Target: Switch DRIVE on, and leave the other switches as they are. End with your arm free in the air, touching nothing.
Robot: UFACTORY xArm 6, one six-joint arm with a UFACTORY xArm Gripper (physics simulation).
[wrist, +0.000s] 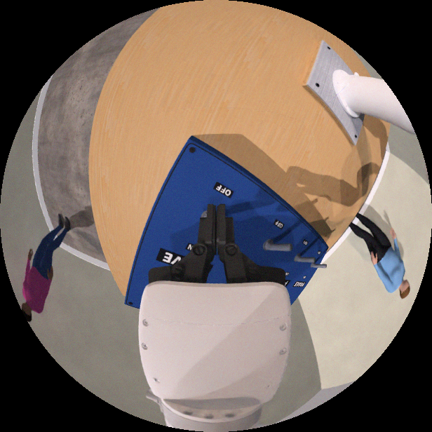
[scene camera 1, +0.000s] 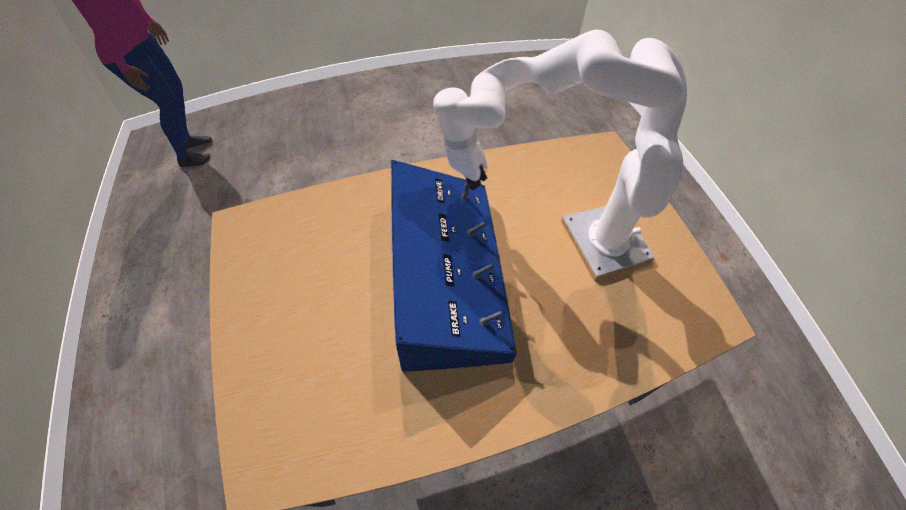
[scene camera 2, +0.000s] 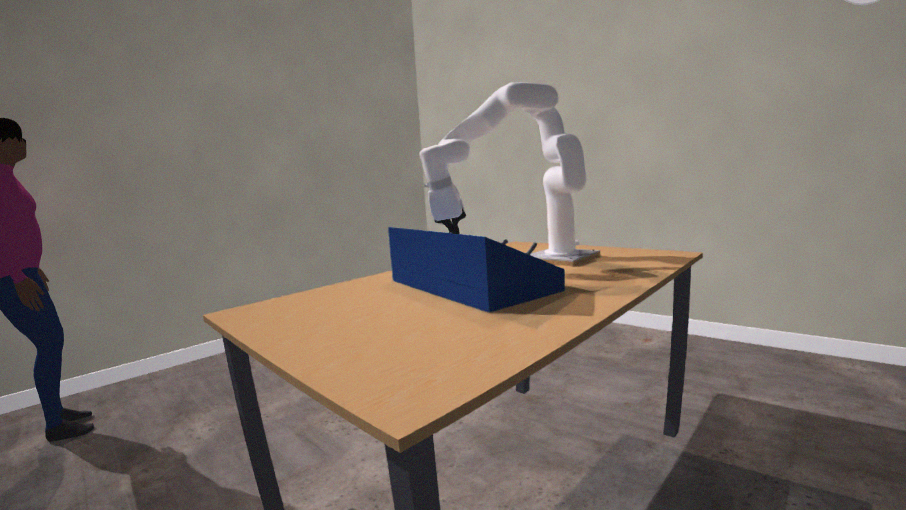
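Where they show: gripper, fingertip midpoint: [scene camera 1: 475, 186]; arm's base, link origin: [scene camera 1: 608, 238] [scene camera 2: 562, 253].
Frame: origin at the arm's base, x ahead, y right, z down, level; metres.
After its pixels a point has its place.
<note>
The blue sloped switch panel [scene camera 1: 421, 266] @[x 0.547, y -0.046, z -0.127 m] [scene camera 2: 437, 266] @[x 0.603, y -0.009, z -0.062 m] [wrist: 172, 205] stands on the table. The DRIVE lever [scene camera 1: 465, 194] @[x 0.383, y 0.170, z -0.085 m] [wrist: 204, 214] is partly hidden by the fingers. Its visible part looks steeper than the other levers in scene camera 1, but its exact position cannot be told. The FEED lever [scene camera 1: 476, 229] @[x 0.391, y 0.050, z -0.090 m] [wrist: 278, 246], PUMP lever [scene camera 1: 483, 272] @[x 0.410, y -0.070, z -0.088 m] and BRAKE lever [scene camera 1: 490, 318] @[x 0.431, y -0.185, z -0.091 m] lean toward their OFF labels. My gripper [scene camera 1: 470, 185] @[x 0.355, y 0.180, z -0.099 m] [wrist: 216, 213] is shut and empty, right at the DRIVE lever; contact cannot be told. In scene camera 2 the panel hides the fingertips.
The wooden table [scene camera 1: 291, 316] @[x 0.881, y -0.021, z 0.021 m] [scene camera 2: 355, 354] @[x 0.975, y -0.194, z 0.021 m] [wrist: 150, 100] carries the panel and the arm's metal base plate [scene camera 1: 580, 234] @[x 0.081, y 0.032, z 0.000 m] [wrist: 320, 75]. A person in a magenta top [scene camera 1: 120, 31] [scene camera 2: 22, 221] [wrist: 37, 277] stands beyond the table. Another in light blue [wrist: 392, 265] shows in the wrist view.
</note>
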